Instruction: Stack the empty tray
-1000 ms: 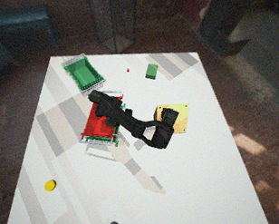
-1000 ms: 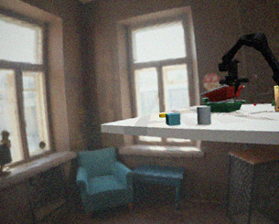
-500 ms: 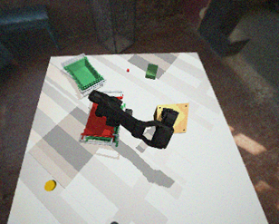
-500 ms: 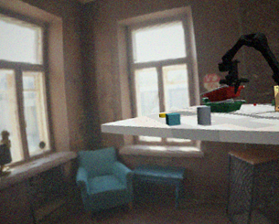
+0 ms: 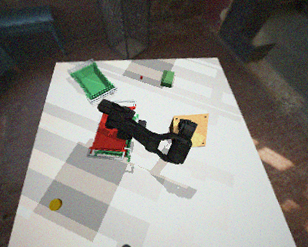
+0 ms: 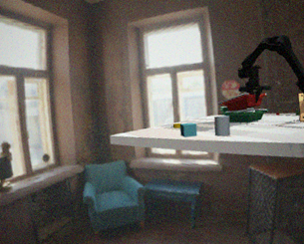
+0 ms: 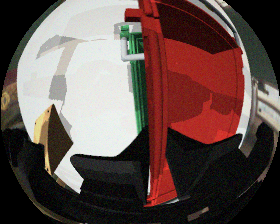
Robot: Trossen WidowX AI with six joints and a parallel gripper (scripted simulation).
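Now: the red tray 7 cm ahead of my gripper tip, 2 cm above it and 1 cm to the right of it. Round my gripper tip: yellow disc: 36 cm to the left, 32 cm ahead, 10 cm below; then green block: 46 cm to the right, 23 cm behind, 9 cm below; then grey cylinder: 53 cm to the left, 7 cm below, 4 cm behind.
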